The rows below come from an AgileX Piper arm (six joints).
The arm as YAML. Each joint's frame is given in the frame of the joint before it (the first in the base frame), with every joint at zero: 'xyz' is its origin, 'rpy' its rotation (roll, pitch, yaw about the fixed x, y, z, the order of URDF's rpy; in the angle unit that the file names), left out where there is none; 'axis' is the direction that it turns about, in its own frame. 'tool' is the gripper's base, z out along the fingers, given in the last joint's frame.
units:
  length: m
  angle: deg
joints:
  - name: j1
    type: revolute
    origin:
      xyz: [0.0, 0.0, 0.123]
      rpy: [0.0, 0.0, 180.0]
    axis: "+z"
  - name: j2
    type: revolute
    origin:
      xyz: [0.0, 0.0, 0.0]
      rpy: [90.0, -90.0, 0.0]
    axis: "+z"
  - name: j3
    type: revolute
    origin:
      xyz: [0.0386, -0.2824, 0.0]
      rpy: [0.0, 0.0, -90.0]
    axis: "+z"
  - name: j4
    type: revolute
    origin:
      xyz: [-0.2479, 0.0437, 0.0]
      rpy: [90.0, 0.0, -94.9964]
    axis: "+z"
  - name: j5
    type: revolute
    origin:
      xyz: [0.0, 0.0, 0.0]
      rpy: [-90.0, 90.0, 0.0]
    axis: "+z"
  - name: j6
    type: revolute
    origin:
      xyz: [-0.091, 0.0, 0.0]
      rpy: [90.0, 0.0, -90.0]
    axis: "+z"
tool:
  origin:
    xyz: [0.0, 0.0, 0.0]
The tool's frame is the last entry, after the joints.
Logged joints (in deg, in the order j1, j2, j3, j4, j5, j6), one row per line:
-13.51, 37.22, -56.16, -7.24, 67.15, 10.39
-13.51, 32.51, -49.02, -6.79, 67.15, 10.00
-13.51, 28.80, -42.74, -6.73, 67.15, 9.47
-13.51, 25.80, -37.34, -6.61, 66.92, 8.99
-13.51, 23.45, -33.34, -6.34, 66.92, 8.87
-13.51, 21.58, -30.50, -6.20, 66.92, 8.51
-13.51, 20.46, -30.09, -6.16, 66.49, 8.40
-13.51, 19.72, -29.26, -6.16, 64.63, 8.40
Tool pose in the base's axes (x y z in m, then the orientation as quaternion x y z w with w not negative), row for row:
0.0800, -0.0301, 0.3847, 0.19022, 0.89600, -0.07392, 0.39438
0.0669, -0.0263, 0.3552, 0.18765, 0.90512, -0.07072, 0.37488
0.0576, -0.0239, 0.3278, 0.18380, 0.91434, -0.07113, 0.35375
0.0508, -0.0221, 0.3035, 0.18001, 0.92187, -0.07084, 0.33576
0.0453, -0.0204, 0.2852, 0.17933, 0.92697, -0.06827, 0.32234
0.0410, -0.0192, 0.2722, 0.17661, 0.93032, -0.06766, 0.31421
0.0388, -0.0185, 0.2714, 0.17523, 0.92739, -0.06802, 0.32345
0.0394, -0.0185, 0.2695, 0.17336, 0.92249, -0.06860, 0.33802
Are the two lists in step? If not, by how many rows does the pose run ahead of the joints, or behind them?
They are in step.
